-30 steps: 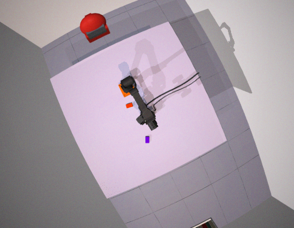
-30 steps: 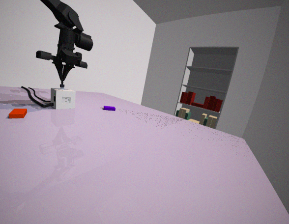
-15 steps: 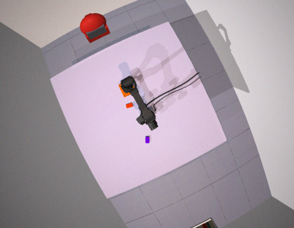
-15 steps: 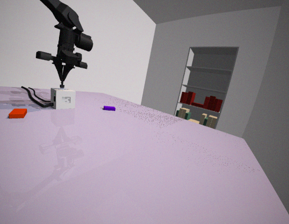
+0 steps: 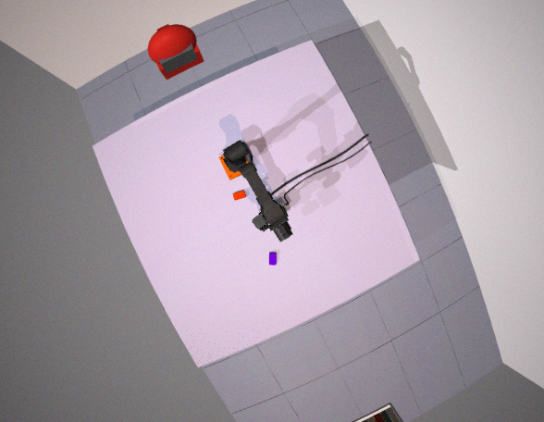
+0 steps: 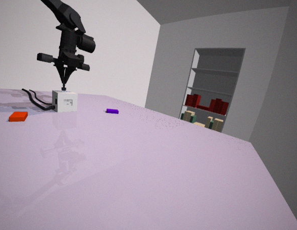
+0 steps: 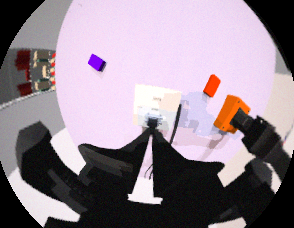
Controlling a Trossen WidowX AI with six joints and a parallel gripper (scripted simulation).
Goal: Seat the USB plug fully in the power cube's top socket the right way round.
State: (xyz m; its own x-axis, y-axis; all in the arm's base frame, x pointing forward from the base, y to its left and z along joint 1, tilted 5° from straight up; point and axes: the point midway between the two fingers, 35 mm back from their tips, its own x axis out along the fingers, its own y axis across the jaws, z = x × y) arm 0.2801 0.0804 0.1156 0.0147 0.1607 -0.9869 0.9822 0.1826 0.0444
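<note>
Right now my gripper tip is 20 mm above the USB plug. Also, from my gripper tip: purple block (210 mm ahead, 100 mm below, 80 mm to the right); then orange block (130 mm to the right, 130 mm behind, 100 mm below).
</note>
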